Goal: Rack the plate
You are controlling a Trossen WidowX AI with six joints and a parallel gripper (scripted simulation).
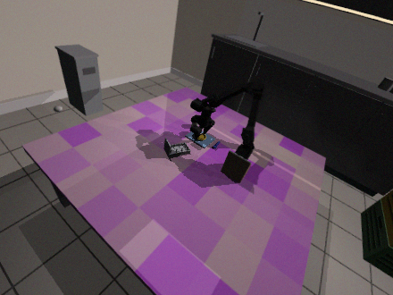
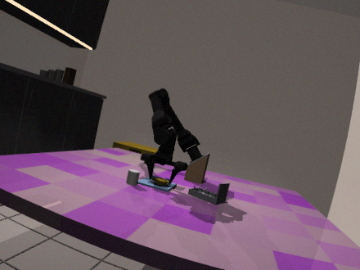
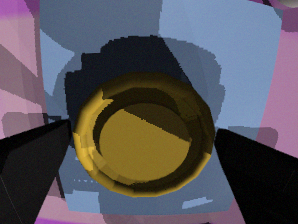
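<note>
Right now the blue mat is 1 cm to the right of my gripper tip and 1 cm below it. Round my gripper tip: yellow plate right at my gripper tip; blue utensil 11 cm behind, 4 cm to the right, 1 cm below; cup 11 cm ahead, 7 cm to the right, 1 cm above.
</note>
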